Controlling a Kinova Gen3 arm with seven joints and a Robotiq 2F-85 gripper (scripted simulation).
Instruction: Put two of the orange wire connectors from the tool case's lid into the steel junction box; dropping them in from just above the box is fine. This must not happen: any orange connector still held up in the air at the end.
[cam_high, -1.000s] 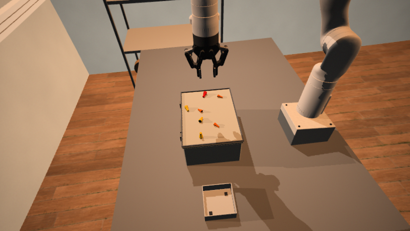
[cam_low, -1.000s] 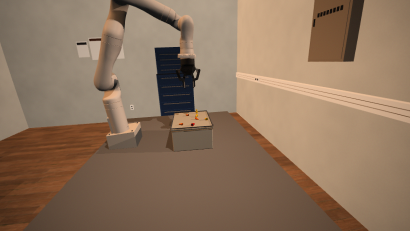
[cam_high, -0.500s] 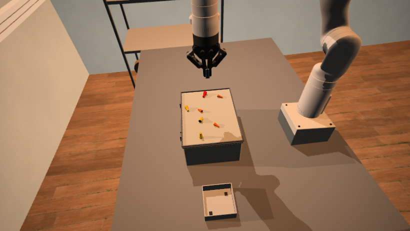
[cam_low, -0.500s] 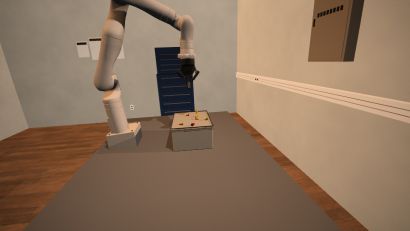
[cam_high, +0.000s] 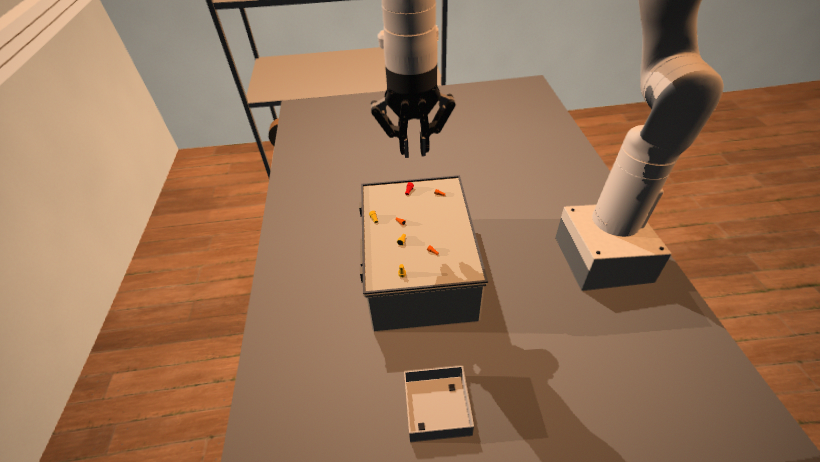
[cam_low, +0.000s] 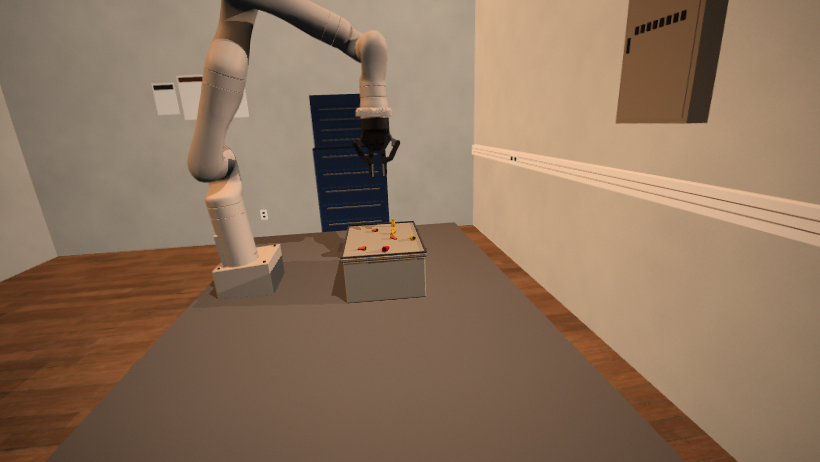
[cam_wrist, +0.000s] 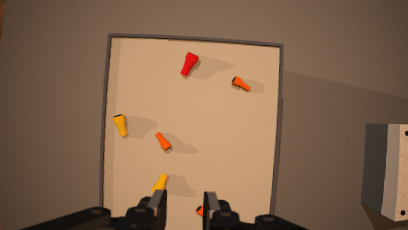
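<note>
Right now the red connector is 19 cm below my hand, 12 cm to the right of it and 1 cm behind it. Also, from my hand: tool case 23 cm below.
</note>
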